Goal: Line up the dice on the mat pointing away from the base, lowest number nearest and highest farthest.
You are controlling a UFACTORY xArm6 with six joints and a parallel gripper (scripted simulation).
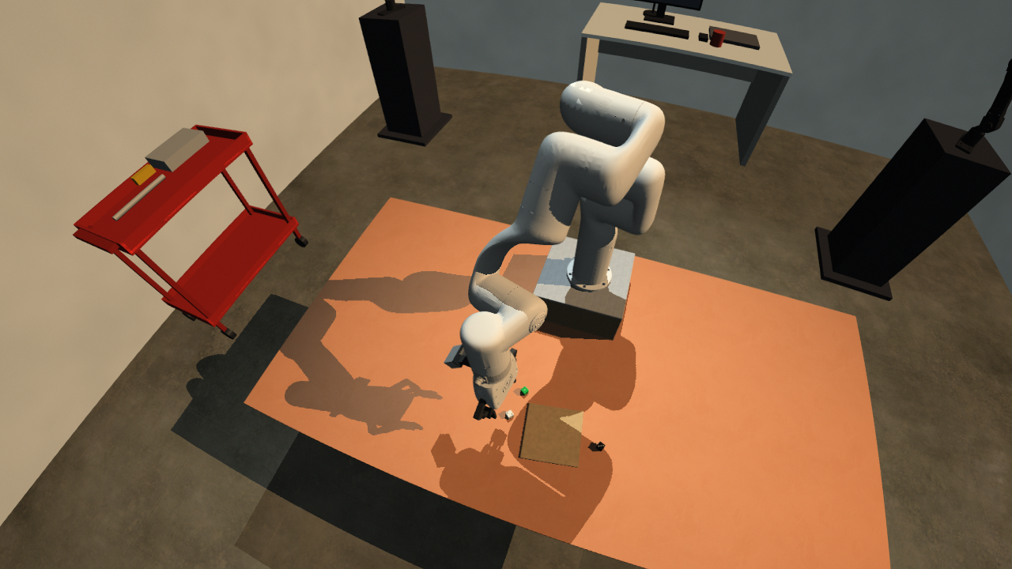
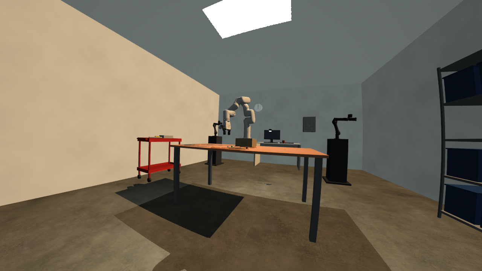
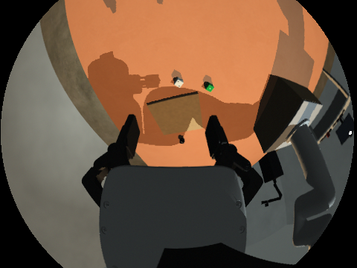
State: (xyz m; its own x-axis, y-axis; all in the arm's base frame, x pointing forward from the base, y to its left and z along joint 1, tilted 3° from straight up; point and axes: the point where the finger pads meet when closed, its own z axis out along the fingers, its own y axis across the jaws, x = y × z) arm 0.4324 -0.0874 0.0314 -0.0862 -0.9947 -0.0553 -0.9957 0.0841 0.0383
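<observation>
Now: hand 1 cm past the white die, 2 cm to the right of it and 15 cm above it. Also, from my hand: black die 2 cm behind, 25 cm to the left, 15 cm below; green die 8 cm behind, 3 cm to the left, 15 cm below; tan mat 13 cm to the left, 16 cm below.
</observation>
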